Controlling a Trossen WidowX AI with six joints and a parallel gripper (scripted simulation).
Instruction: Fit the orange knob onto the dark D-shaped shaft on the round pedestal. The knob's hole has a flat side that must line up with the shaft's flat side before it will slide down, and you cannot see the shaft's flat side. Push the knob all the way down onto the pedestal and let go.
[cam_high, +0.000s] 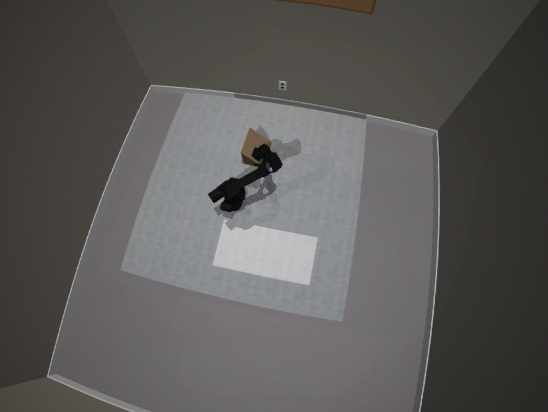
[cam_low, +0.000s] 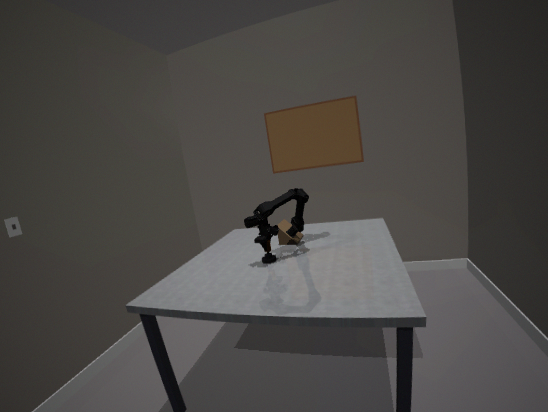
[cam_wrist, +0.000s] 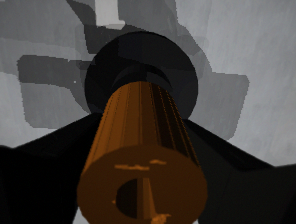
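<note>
Right now my gripper tip is 2 cm below the orange knob. Round my gripper tip: round pedestal: 4 cm below.
</note>
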